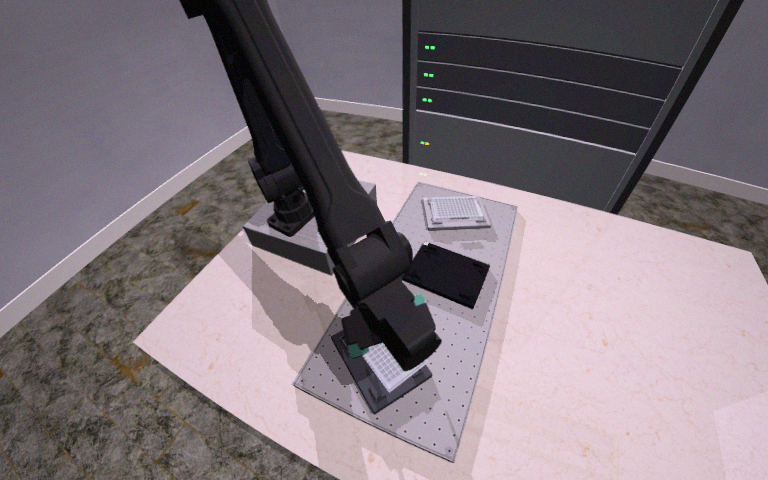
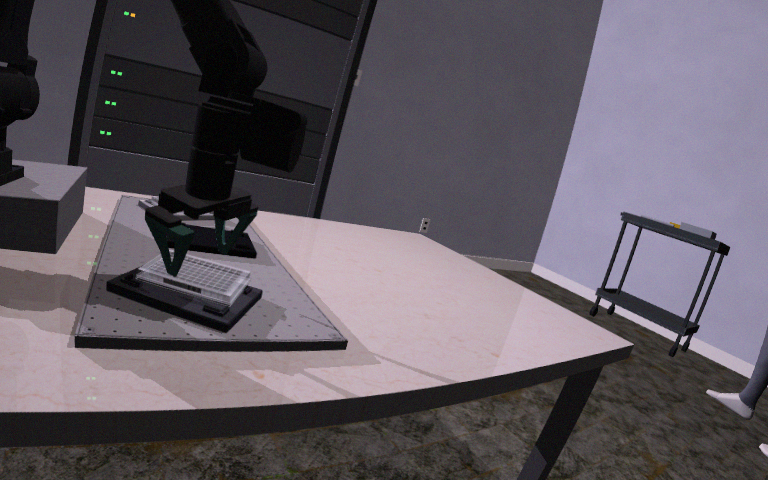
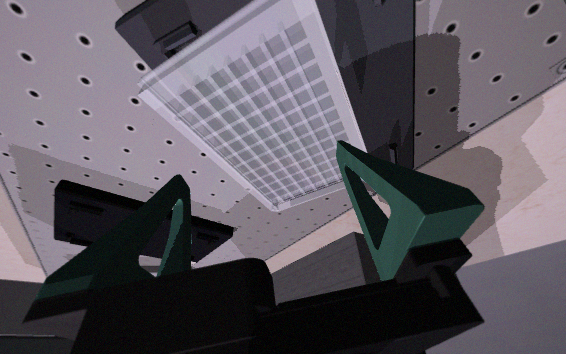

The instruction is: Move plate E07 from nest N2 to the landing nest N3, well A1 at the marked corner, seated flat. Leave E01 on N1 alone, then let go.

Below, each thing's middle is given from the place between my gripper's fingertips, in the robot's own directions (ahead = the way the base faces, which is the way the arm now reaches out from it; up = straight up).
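Scene:
Position of my gripper relative to the black plate nest (image 1: 456, 277): 10 mm short of it, 210 mm to the right of it, 20 mm above it.

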